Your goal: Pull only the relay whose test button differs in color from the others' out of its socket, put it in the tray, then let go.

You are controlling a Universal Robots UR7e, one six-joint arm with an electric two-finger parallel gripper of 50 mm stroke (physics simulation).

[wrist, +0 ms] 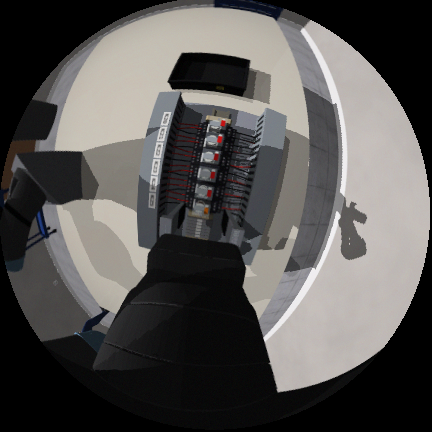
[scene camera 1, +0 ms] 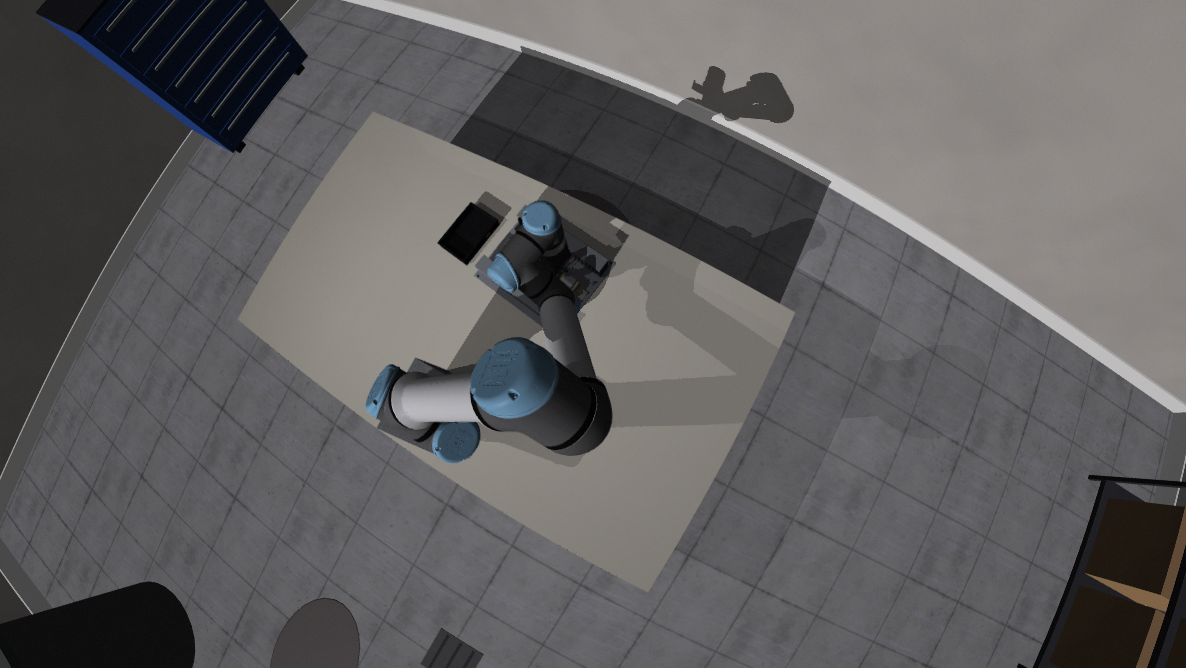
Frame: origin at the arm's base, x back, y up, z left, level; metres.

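Where they show: gripper, fingertip midpoint: (wrist: 203,213).
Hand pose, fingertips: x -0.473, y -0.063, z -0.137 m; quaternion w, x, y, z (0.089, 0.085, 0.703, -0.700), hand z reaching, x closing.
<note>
Each offset is from my fingertips to the top centre of the thing. "spot": to the spot under its first point. Level surfaces: height alone.
Several clear-topped relays stand in a row of black sockets in the wrist view. The relay with the orange test button {dz -0.003, dx +0.007, dy -0.032 m} (wrist: 201,208) is at the row's near end, closest to the gripper. The others, such as the relay beside it {dz +0.024, dx -0.001, dy -0.032 m} (wrist: 203,191) and the one at the far end {spot: dz +0.129, dx -0.028, dy -0.034 m} (wrist: 216,124), have red buttons. My gripper (wrist: 203,213) is open and empty, its fingers on either side of the row's near end, by the orange-button relay; their height above it is hard to tell. The black tray {spot: dz +0.314, dx -0.031, dy -0.099 m} (wrist: 210,71) (scene camera 1: 468,233) stands beyond the far end of the row and looks empty.
Grey wiring ducts, a labelled left one {dz +0.070, dx +0.086, dy -0.039 m} (wrist: 148,185) and a right one {dz +0.021, dx -0.099, dy -0.039 m} (wrist: 267,185), flank the relays, with red and black wires between. A beige terminal block {dz -0.046, dx +0.018, dy -0.055 m} (wrist: 198,228) lies near the fingers. The panel is on the beige table {dy -0.102 m} (scene camera 1: 331,273). A blue cabinet (scene camera 1: 190,66) stands at upper left.
</note>
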